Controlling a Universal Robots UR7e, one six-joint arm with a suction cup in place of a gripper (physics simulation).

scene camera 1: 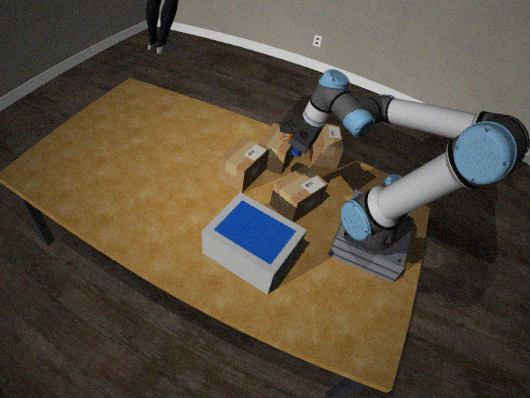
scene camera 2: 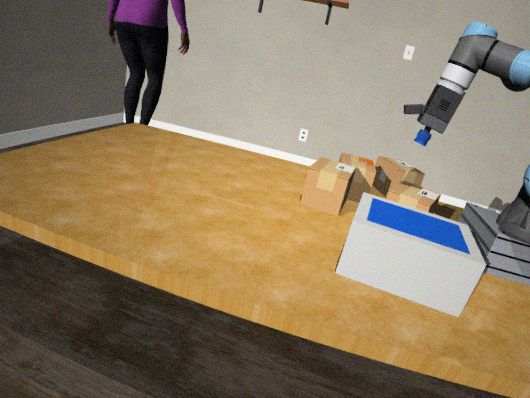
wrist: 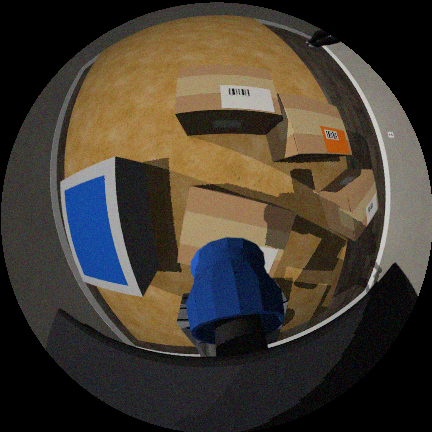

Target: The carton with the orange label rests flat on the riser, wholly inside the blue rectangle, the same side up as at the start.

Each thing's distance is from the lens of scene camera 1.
grey riser with blue rectangle (scene camera 1: 255, 243): 1.05 m
